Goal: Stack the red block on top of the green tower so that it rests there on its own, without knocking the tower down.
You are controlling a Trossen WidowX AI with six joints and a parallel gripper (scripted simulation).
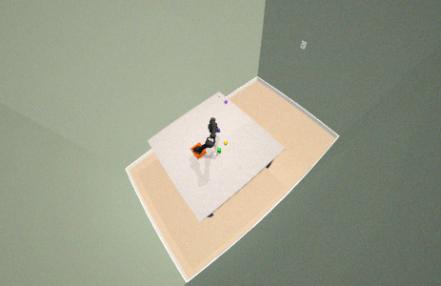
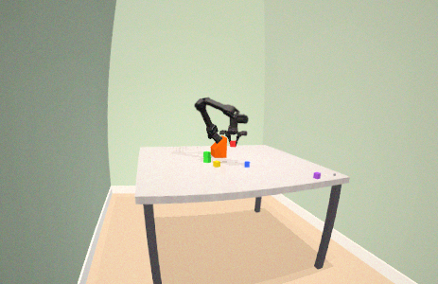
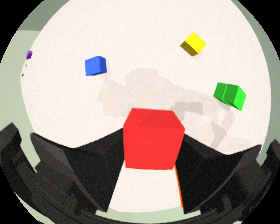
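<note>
Now: the yellow block 9 cm ahead of my gripper tip, 13 cm to the right of it and 11 cm below it. Also, from my gripper tip: red block: 1 cm above; then blue block: 12 cm ahead, 7 cm to the left, 11 cm below; then purple block: 47 cm ahead, 43 cm to the left, 11 cm below.
</note>
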